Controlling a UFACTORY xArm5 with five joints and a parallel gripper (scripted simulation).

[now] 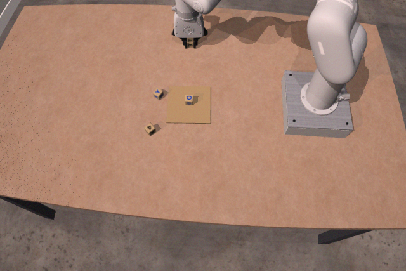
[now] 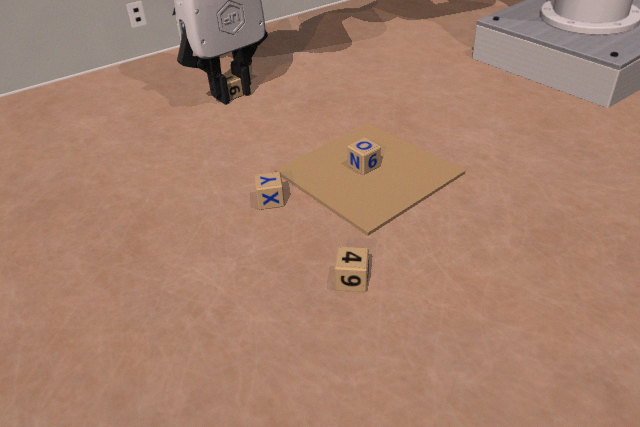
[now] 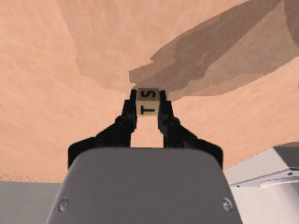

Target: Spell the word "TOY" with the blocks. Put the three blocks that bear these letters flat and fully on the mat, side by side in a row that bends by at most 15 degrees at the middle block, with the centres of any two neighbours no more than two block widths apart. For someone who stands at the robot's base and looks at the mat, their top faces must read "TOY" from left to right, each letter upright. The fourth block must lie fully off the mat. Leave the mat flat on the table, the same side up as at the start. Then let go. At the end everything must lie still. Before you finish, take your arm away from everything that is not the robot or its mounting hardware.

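Now: the O block 1 cm ahead of my hand and 25 cm to the left of it. Round my hand: tan mat 1 cm ahead, 26 cm to the left, 2 cm below; then T block 1 cm below.
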